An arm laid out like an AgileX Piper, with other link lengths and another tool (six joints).
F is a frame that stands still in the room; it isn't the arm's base.
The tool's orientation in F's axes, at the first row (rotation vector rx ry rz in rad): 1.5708, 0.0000, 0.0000
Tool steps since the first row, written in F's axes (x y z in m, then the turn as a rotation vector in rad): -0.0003, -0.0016, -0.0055, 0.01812, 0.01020, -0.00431; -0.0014, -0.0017, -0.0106, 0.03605, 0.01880, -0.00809; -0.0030, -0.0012, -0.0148, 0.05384, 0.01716, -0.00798; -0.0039, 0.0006, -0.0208, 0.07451, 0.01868, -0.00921; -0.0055, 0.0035, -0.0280, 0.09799, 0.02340, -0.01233; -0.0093, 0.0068, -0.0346, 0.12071, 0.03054, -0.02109; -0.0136, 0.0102, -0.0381, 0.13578, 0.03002, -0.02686; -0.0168, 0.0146, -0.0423, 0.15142, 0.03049, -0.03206; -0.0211, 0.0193, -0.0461, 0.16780, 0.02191, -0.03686
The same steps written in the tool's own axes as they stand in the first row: -0.0003, -0.0055, 0.0016, 0.01812, -0.00431, -0.01020; -0.0014, -0.0106, 0.0017, 0.03605, -0.00809, -0.01880; -0.0030, -0.0148, 0.0012, 0.05384, -0.00798, -0.01716; -0.0039, -0.0208, -0.0006, 0.07451, -0.00921, -0.01868; -0.0055, -0.0280, -0.0035, 0.09799, -0.01233, -0.02340; -0.0093, -0.0346, -0.0068, 0.12071, -0.02109, -0.03054; -0.0136, -0.0381, -0.0102, 0.13578, -0.02686, -0.03002; -0.0168, -0.0423, -0.0146, 0.15142, -0.03206, -0.03049; -0.0211, -0.0461, -0.0193, 0.16780, -0.03686, -0.02191
